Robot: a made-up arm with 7 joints.
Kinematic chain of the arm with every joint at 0, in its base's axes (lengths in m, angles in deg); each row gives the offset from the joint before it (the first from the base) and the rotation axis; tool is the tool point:
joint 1: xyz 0 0 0 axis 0 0.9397 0.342
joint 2: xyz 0 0 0 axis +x
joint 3: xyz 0 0 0 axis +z
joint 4: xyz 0.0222 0 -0.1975 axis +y
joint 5: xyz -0.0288 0 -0.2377 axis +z
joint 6: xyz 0 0 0 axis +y
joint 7: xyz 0 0 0 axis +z
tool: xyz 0 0 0
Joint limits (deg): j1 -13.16..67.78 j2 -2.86..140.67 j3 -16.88..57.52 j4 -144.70..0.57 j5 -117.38..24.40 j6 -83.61..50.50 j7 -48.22..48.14
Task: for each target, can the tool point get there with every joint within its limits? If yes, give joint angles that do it. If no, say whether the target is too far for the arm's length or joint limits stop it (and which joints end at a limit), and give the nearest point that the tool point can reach.
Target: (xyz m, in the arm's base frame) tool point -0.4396 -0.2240 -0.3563
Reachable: no: too far | nearest point -0.3365 -0.1037 -0.2602 | short by 0.185 m
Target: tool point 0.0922 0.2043 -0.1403
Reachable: yes | joints 27.98 8.88 43.53 -119.75 -71.67 -47.02 -32.84
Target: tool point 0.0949 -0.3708 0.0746
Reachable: no: joint limits stop it (at a limit: joint 2, joint 3, joint 4) | nearest point 0.0754 -0.1112 0.1260 | short by 0.265 m
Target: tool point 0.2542 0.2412 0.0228
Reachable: yes | joints 4.38 98.21 1.61 -87.18 -22.71 35.39 15.72
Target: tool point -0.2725 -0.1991 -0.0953
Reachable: no: joint limits stop it (at a limit: joint 1, joint 2, joint 4) | nearest point -0.3706 -0.1151 -0.1965 | short by 0.164 m
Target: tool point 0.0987 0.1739 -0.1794
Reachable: yes | joints 35.73 11.03 29.49 -118.34 -85.42 -44.80 21.44
